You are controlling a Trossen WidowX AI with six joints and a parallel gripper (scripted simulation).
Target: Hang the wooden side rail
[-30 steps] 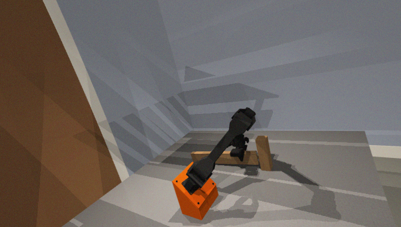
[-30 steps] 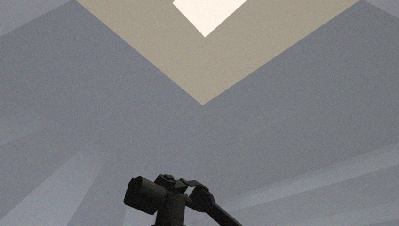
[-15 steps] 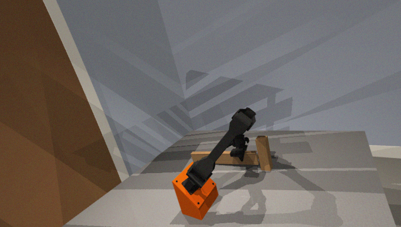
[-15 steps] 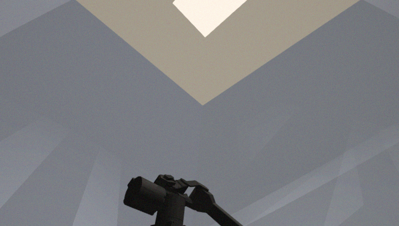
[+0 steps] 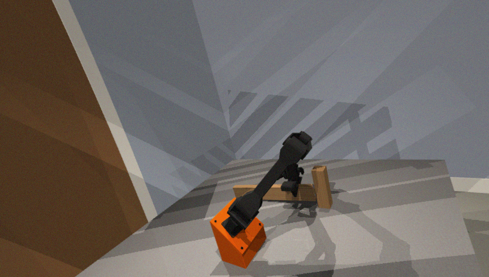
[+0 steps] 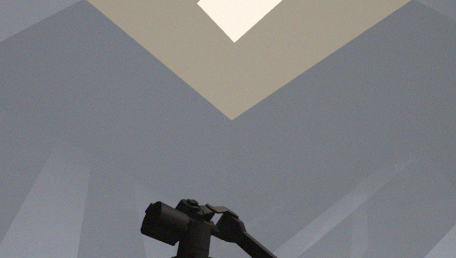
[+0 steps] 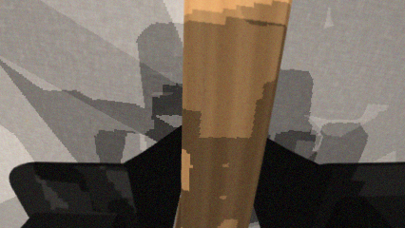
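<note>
The wooden headboard post lies 20 mm ahead of my gripper tip, 120 mm to the right of it and 40 mm above it.
</note>
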